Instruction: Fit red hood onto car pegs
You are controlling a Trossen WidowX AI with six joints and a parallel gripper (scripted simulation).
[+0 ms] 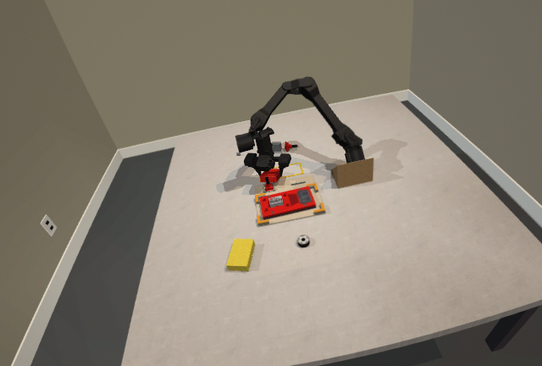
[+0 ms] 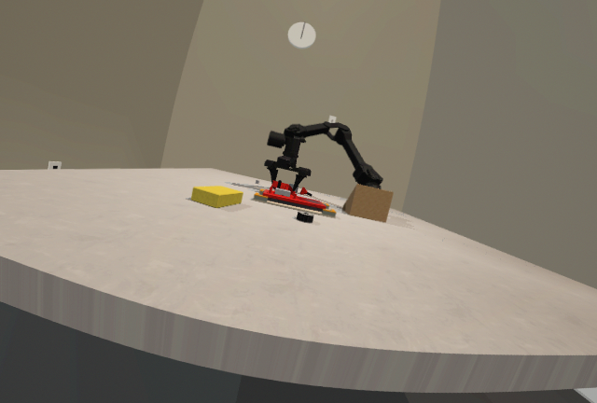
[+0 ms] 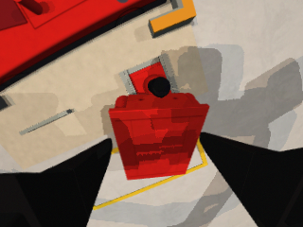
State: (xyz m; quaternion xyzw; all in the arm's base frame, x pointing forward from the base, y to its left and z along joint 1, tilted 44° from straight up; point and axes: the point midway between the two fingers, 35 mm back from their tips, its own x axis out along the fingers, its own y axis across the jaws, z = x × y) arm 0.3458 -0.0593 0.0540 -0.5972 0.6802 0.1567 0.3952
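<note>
My gripper tip is now right at the red hood. The rest, counted from my gripper tip: small black wheel 8 cm behind, 36 cm to the left, 2 cm below; then grey engine block 1 cm behind, 17 cm to the left; then yellow block 14 cm ahead, 37 cm to the left, 1 cm below.
</note>
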